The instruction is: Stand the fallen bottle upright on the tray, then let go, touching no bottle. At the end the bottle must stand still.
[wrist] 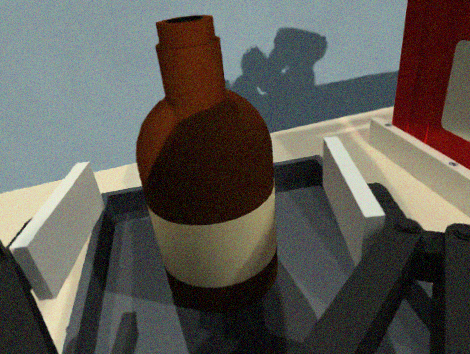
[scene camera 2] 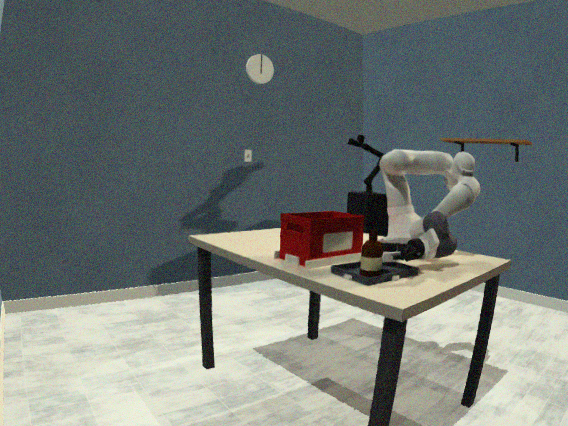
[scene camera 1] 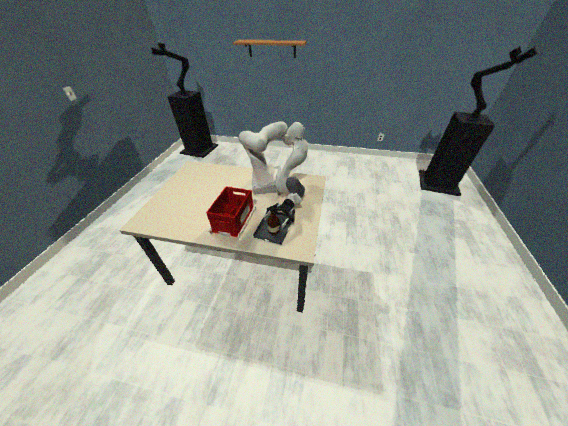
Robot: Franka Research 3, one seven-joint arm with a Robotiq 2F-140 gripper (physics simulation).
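A brown bottle [scene camera 1: 273,224] [scene camera 2: 371,257] [wrist: 210,175] with a cream label stands upright on the dark tray [scene camera 1: 263,233] [scene camera 2: 345,272] [wrist: 300,200]. My gripper [wrist: 207,173] is open. In the wrist view its two pale finger pads stand wide apart, one on each side of the bottle, with a gap on both sides. In the second scene view the gripper reaches in low from the right, behind the bottle. The underside of the bottle is in shadow in the wrist view.
A red crate [scene camera 1: 230,211] [scene camera 2: 320,237] [wrist: 430,75] stands on a pale base beside the tray, on the wooden table [scene camera 1: 185,200] [scene camera 2: 240,245]. The table's front edge lies close to the tray. Two black pedestals [scene camera 1: 191,122] [scene camera 1: 456,150] with arms stand behind the table.
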